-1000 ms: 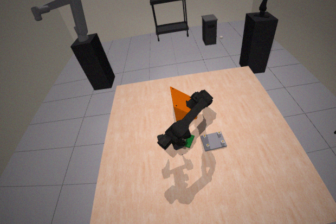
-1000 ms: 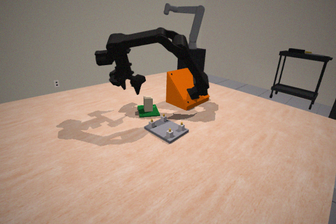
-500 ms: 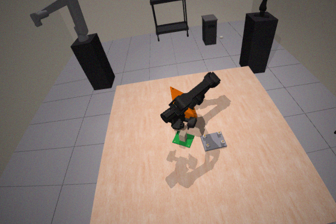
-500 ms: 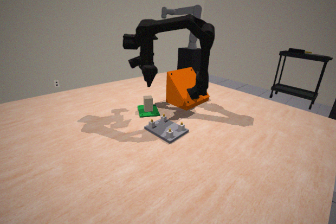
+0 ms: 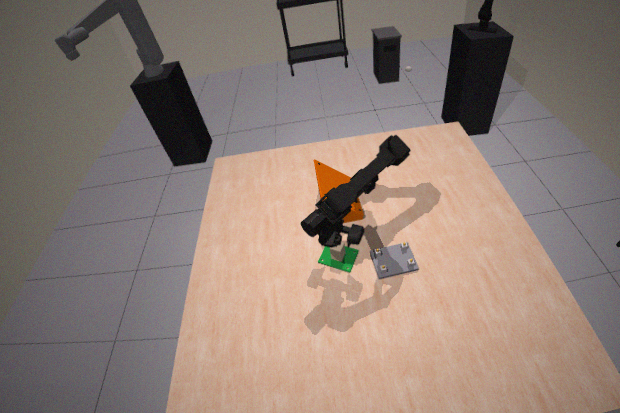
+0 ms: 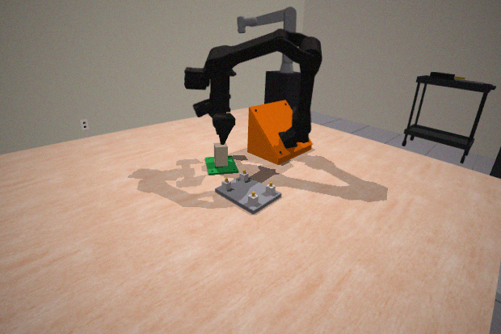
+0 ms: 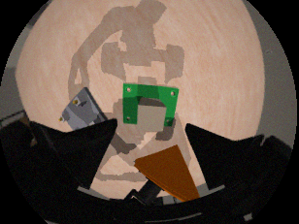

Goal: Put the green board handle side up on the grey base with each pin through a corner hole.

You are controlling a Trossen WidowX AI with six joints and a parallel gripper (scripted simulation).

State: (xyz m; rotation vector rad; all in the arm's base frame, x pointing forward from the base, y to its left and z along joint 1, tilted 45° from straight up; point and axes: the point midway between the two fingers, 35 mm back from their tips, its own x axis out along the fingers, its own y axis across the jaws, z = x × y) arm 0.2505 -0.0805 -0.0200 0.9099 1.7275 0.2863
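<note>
Now: gripper tip 70 mm above the green board. The rest, counted from my gripper tip: grey base 40 mm ahead, 190 mm to the left, 90 mm below.
</note>
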